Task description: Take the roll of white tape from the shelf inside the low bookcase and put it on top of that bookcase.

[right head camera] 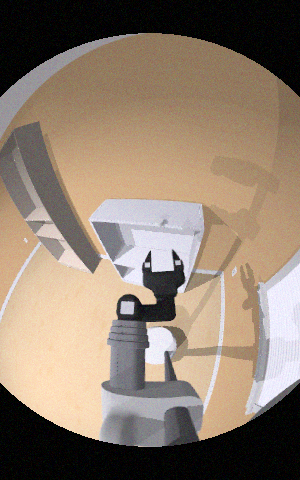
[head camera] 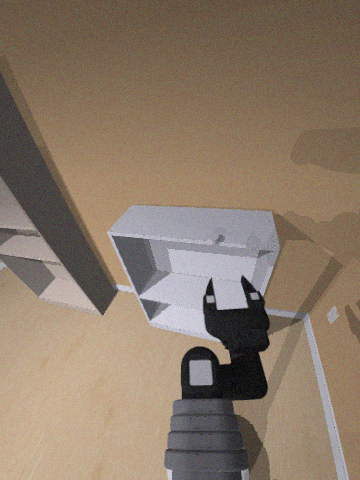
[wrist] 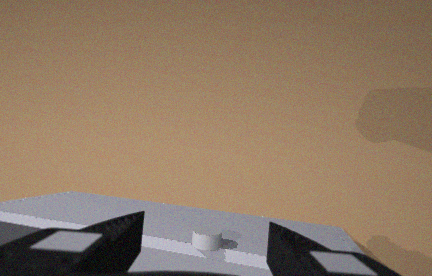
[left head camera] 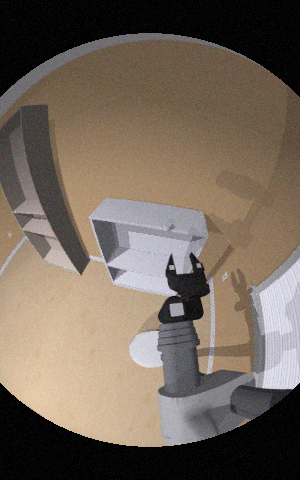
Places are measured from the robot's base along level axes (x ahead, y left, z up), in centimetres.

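Pixels of known places: gripper, between the fingertips: [right head camera: 160, 250] [head camera: 226, 279] [wrist: 205, 236] [left head camera: 180, 253]; robot's base, origin of its link: [right head camera: 155, 344] [left head camera: 149, 347].
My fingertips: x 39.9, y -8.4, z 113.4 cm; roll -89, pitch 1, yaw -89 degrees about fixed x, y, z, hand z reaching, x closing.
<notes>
Ahead of a thing's pixels: the offset from my fingertips to its middle. "spot": to the spot under its first point.
The roll of white tape @[dx +28.2, dy +0.0, dz -9.0 cm] [head camera: 215, 241] [wrist: 207, 240] sits flat on top of the low white bookcase @[spot: dx +48.5, dy +29.9, dz -10.2 cm] [head camera: 150, 220] [left head camera: 125, 210] [right head camera: 120, 210] [wrist: 100, 207], at its front edge and right of the middle. In both side head views the tape is small and faint. My gripper [head camera: 227, 278] [left head camera: 181, 256] [right head camera: 161, 252] [wrist: 205, 236] is open, with nothing between its fingers. It is in front of the bookcase, apart from the tape. In the wrist view the tape shows beyond the fingers, between them. The gripper hides part of the bookcase's shelves in the head view.
A tall dark-sided bookcase @[spot: dx +66.2, dy +98.0, dz +0.1 cm] [head camera: 45, 200] [left head camera: 55, 200] [right head camera: 56, 200] stands to the left. The wall is behind the low bookcase. A white round object [left head camera: 145, 349] [right head camera: 159, 345] is low down beside my arm. White blinds [left head camera: 282, 330] [right head camera: 282, 320] are at the far right.
</notes>
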